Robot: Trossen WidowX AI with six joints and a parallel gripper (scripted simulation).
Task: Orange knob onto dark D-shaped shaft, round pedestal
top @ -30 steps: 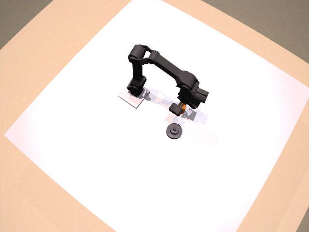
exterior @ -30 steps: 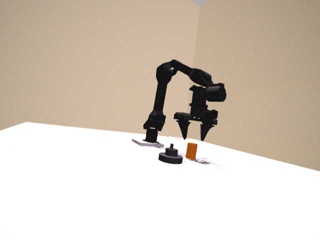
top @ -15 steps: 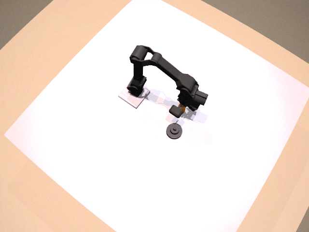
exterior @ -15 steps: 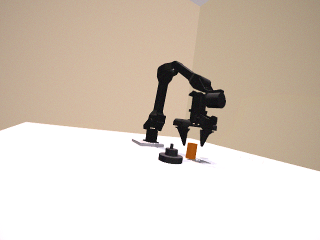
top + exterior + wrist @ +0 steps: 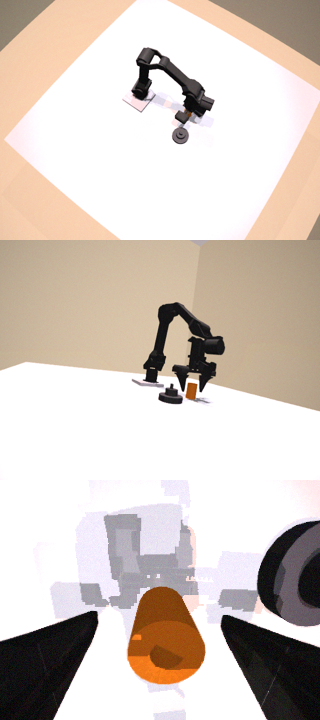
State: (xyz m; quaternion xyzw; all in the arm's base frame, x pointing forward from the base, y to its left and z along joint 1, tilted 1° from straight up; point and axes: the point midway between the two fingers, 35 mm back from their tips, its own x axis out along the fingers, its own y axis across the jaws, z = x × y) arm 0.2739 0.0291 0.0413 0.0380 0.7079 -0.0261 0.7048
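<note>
The orange knob lies right at my gripper tip. The rest, counted from my gripper tip: pedestal: 130 mm to the right, 20 mm ahead, 10 mm above.
</note>
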